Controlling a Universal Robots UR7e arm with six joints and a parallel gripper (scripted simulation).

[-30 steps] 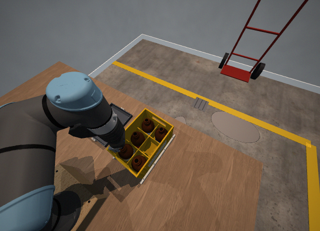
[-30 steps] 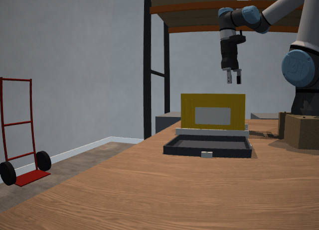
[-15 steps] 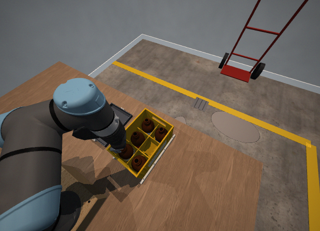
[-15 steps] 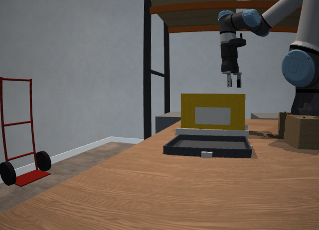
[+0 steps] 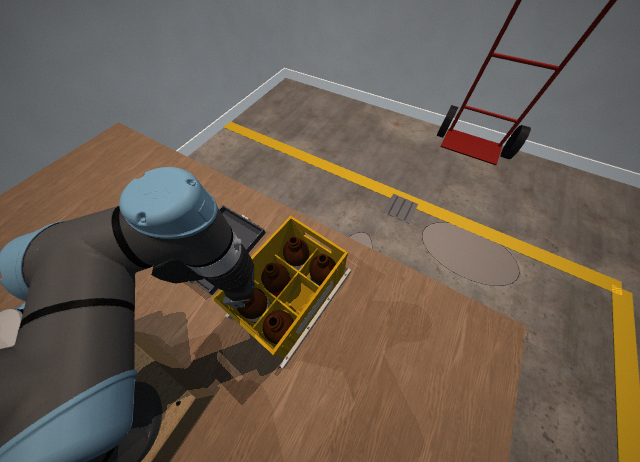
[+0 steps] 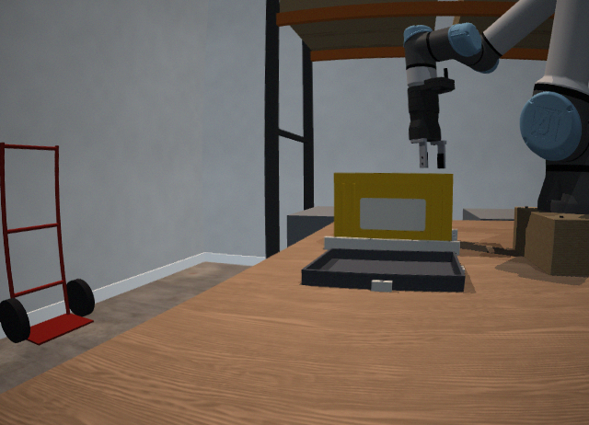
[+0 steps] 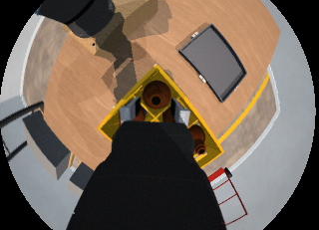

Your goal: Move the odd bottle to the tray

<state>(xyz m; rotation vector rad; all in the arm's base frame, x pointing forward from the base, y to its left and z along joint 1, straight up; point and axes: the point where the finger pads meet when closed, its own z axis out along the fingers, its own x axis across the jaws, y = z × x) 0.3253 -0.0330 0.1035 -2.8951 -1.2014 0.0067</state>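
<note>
My hand is 90 mm to the left of the glass bottle and 120 mm above it. From my hand the other things lie so: dark tray: 60 mm ahead, 250 mm to the left, 190 mm below; then yellow crate: 90 mm ahead, 50 mm to the right, 120 mm below.
</note>
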